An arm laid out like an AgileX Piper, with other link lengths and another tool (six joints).
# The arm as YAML. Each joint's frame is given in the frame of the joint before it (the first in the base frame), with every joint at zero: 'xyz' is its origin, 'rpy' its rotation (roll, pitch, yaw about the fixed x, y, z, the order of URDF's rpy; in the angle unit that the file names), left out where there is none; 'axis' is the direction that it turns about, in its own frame. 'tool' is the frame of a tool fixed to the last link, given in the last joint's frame.
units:
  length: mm
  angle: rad
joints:
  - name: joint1
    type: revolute
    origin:
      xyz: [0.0, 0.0, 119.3]
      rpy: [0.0, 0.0, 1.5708]
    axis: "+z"
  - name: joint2
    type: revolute
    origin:
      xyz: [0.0, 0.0, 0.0]
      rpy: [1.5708, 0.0, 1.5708]
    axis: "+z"
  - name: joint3
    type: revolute
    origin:
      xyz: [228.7, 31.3, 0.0]
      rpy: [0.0, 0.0, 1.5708]
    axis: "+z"
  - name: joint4
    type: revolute
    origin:
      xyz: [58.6, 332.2, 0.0]
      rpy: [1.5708, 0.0, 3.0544]
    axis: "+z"
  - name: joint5
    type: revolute
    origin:
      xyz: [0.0, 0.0, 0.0]
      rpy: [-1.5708, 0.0, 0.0]
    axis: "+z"
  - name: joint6
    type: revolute
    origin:
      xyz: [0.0, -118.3, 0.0]
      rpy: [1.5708, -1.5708, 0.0]
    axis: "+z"
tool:
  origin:
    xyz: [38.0, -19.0, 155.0]
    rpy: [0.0, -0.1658, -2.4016]
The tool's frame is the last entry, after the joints.
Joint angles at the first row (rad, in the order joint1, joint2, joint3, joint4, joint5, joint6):
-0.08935 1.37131 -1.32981 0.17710 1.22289 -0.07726
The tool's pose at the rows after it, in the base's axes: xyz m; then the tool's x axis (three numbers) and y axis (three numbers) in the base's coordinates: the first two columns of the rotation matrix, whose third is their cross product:
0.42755, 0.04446, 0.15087, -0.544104, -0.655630, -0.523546, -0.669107, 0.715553, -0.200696
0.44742, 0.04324, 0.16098, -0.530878, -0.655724, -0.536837, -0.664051, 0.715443, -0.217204
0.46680, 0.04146, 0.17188, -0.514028, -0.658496, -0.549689, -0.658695, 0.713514, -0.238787
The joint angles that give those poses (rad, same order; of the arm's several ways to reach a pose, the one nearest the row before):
-0.08934 1.43653 -1.40985 0.17709 1.22288 -0.07725
-0.08934 1.50214 -1.50012 0.17929 1.22289 -0.07725
-0.08936 1.56428 -1.59105 0.17930 1.22291 -0.07922

